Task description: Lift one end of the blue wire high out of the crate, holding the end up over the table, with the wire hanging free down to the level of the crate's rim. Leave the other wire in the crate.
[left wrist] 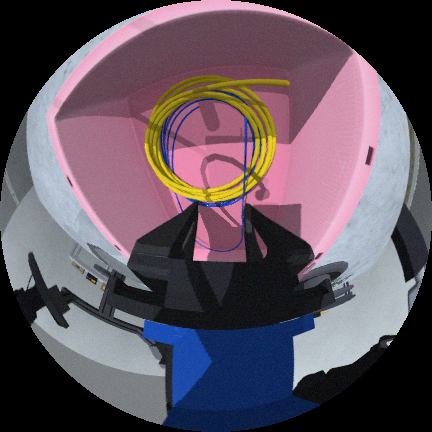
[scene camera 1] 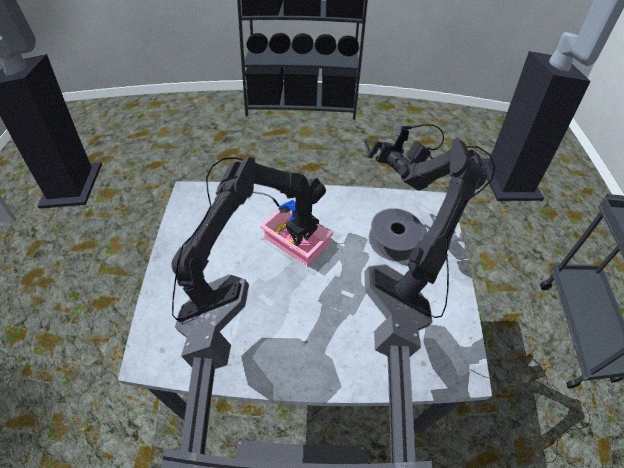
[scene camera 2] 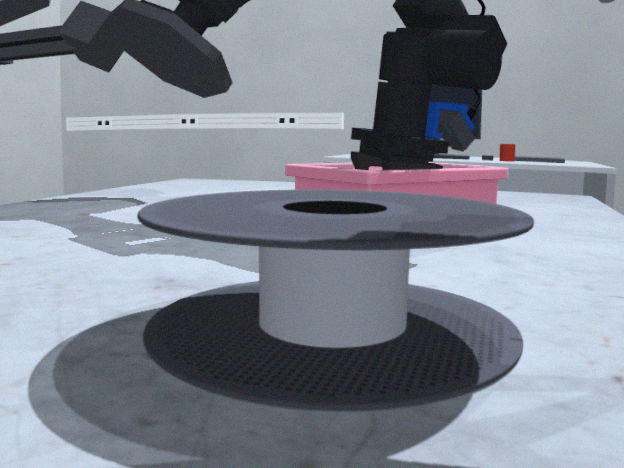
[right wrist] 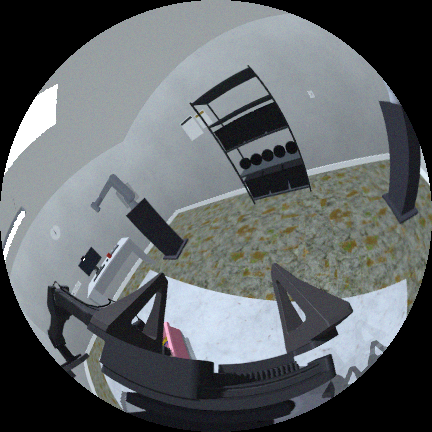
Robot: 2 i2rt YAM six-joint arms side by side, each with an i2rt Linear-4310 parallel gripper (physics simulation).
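Places are measured from the left arm's base along level axes (x ahead, y left, z up), in metres.
Pixels of known places: left gripper, between the fingertips: (left wrist: 221, 206) (scene camera 1: 301, 242); right gripper, between the fingertips: (scene camera 1: 374, 141) (right wrist: 216, 275); left arm's base, origin of its link: (scene camera 1: 208, 303); right arm's base, origin of its link: (scene camera 1: 401, 294).
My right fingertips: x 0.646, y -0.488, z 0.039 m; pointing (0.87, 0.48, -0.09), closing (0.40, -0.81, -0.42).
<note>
Ahead of a thing's pixels: the offset from my right fingertips to its top centre. "pt": to the spot under its first point.
The pink crate {0.220 m down, 0.231 m back, 0.270 m left} (scene camera 1: 282, 242) (scene camera 2: 453, 191) (left wrist: 369, 100) (right wrist: 177, 341) stands on the table. Inside, the thick yellow wire {pt 0.268 m down, 0.182 m back, 0.330 m left} (scene camera 1: 280, 226) (left wrist: 151, 145) lies coiled over the thin blue wire {pt 0.265 m down, 0.194 m back, 0.278 m left} (left wrist: 245, 165). One blue strand runs straight down the picture in the left wrist view, passes the inner side of the right-hand finger and bends into a low loop between the fingers. My left gripper (scene camera 1: 297, 241) (left wrist: 221, 206) points down into the crate, partly open, gripping nothing visible. Its fingertips are hidden in scene camera 2. My right gripper (scene camera 1: 371, 147) (right wrist: 216, 275) is wide open and empty, high beyond the table's back edge.
A grey spool {0.224 m down, 0.214 m back, 0.096 m right} (scene camera 1: 387, 220) (scene camera 2: 332, 297) stands right of the crate in scene camera 1, beside the right arm. The crate walls surround the left fingers. A dark cart (scene camera 1: 564, 297) stands right of the table, and a shelf rack (scene camera 1: 302, 19) stands behind it.
</note>
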